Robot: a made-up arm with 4 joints. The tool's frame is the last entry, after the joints. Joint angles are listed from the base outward.
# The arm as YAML. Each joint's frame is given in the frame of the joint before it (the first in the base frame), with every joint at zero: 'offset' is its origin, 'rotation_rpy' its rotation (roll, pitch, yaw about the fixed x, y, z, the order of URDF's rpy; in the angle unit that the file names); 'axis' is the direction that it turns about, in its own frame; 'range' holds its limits. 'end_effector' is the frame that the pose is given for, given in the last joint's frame.
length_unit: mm
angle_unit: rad
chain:
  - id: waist
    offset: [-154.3, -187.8, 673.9]
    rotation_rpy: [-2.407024, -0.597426, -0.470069]
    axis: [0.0, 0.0, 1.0]
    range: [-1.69, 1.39]
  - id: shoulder
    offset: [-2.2, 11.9, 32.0]
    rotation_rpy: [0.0, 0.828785, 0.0]
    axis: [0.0, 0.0, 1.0]
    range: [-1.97, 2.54]
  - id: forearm
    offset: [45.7, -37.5, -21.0]
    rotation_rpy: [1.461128, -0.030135, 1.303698]
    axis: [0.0, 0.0, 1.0]
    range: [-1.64, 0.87]
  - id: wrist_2
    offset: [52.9, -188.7, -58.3]
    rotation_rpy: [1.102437, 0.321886, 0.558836]
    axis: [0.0, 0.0, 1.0]
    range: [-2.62, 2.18]
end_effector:
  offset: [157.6, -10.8, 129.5]
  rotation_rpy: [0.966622, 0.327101, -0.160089]
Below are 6 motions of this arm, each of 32 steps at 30 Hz.
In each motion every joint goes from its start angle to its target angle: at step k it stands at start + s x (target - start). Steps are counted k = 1, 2, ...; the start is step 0. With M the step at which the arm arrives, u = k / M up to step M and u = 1 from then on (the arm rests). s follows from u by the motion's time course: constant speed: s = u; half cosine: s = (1 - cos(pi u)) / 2; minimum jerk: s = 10 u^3 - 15 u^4 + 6 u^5.
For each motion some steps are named. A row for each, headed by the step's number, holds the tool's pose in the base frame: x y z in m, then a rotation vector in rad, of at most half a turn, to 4 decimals.
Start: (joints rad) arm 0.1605 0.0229 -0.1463 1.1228
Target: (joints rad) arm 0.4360 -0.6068 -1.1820 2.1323
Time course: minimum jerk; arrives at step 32
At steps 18, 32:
18: -0.3201 -0.1042 0.9013 1.1902 -0.7936 -0.2659
32: -0.2013 0.0608 0.8808 0.5955 -0.6523 -0.2981

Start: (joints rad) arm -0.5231 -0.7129 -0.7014 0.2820
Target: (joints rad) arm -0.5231 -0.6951 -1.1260 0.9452
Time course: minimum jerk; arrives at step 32
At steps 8, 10, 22, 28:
8: -0.4437 -0.2852 0.6891 1.5459 -1.2635 -0.1964
10: -0.4457 -0.2738 0.6880 1.5098 -1.2836 -0.1631
22: -0.4496 -0.1688 0.6739 1.1578 -1.4195 0.0551
28: -0.4460 -0.1402 0.6690 1.0568 -1.4432 0.0931

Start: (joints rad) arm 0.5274 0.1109 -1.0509 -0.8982
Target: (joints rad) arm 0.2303 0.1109 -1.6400 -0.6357
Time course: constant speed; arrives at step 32
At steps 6, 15, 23, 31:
6: -0.3961 0.0804 0.8184 -0.5346 0.8512 1.7212
15: -0.3751 0.0976 0.8135 -0.5339 1.0207 1.7050
23: -0.3553 0.1123 0.8062 -0.5270 1.1683 1.6821
31: -0.3346 0.1261 0.7964 -0.5135 1.3117 1.6512

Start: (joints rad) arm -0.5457 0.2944 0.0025 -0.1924
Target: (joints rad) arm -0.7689 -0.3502 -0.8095 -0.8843
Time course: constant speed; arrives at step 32
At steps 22, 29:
22: -0.4390 -0.3979 0.5656 2.3097 -0.7994 -1.4911
29: -0.4654 -0.3534 0.5229 2.3958 -1.0862 -1.4801

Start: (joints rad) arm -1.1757 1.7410 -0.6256 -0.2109
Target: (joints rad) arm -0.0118 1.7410 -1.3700 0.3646
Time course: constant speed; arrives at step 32
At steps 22, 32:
22: -0.4457 -0.3346 0.6727 -1.4637 -0.2715 2.1481
32: -0.4393 -0.3151 0.7335 -1.1541 -0.1716 2.1692

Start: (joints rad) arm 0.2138 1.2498 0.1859 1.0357
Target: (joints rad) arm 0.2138 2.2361 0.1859 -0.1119
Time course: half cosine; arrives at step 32
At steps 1, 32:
1: -0.2975 -0.2779 0.4324 -2.6233 0.4527 0.1954
32: -0.2966 0.0857 0.5499 -1.1034 -0.7847 0.3280

